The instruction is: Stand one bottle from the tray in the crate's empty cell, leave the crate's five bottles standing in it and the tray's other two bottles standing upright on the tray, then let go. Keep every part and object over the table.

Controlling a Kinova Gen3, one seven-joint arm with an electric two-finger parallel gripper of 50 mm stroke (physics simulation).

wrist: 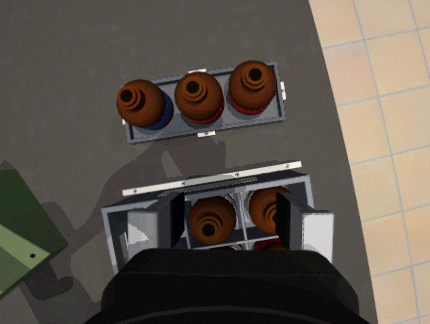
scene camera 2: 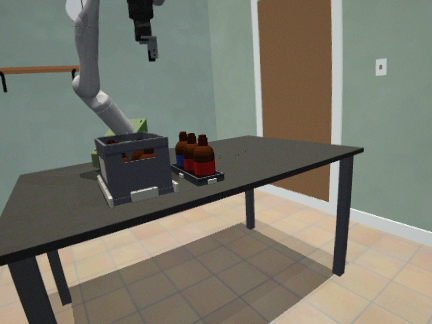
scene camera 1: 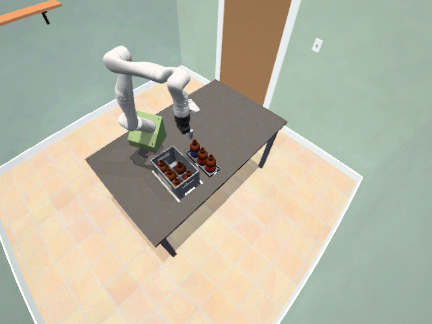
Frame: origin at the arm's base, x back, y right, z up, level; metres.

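Where they show: gripper, fingertip midpoint: [wrist: 230, 211] [scene camera 2: 153, 59] [scene camera 1: 188, 135]; arm's base, link origin: [scene camera 2: 126, 132] [scene camera 1: 150, 126].
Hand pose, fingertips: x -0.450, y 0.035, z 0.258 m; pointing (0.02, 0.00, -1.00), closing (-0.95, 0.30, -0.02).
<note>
Things, the pixels of their centre, and the offset from my fingertips. Level surfaces: height alone.
- grey tray, body centre: [wrist: 202, 103] [scene camera 2: 194, 171] [scene camera 1: 202, 160] dx +0.018, dy -0.131, dz -0.403 m
- grey crate, body centre: [wrist: 218, 244] [scene camera 2: 130, 162] [scene camera 1: 175, 172] dx +0.056, dy +0.098, dz -0.328 m
- dark table, surface height: dz -0.416 m
Three brown bottles stand upright on the grey tray [scene camera 1: 217, 173] [scene camera 2: 210, 179] [wrist: 235, 116]: a blue-labelled one [scene camera 1: 194, 148] [scene camera 2: 181, 152] [wrist: 142, 102] at one end, a red-labelled one [scene camera 1: 202, 156] [scene camera 2: 189, 156] [wrist: 199, 97] in the middle and another red-labelled one [scene camera 1: 210, 164] [scene camera 2: 204, 157] [wrist: 252, 87] at the other end. The grey crate [scene camera 1: 186, 187] [scene camera 2: 137, 177] [wrist: 108, 227] holds five brown bottles. Its empty cell is the corner on the tray side nearest the blue-labelled bottle's end, partly hidden by a finger in the wrist view. My gripper [scene camera 1: 190, 134] [scene camera 2: 152, 54] [wrist: 230, 211] is open and empty, high above the crate and tray.
The crate and tray stand side by side on the dark table [scene camera 1: 235, 115] [scene camera 2: 280, 155] [wrist: 60, 75], with white brackets around their feet. The crate's walls rise around its bottles. The green arm base [scene camera 1: 150, 142] [scene camera 2: 140, 125] [wrist: 25, 220] is beyond the crate. The table's edge runs past the ends of both holders.
</note>
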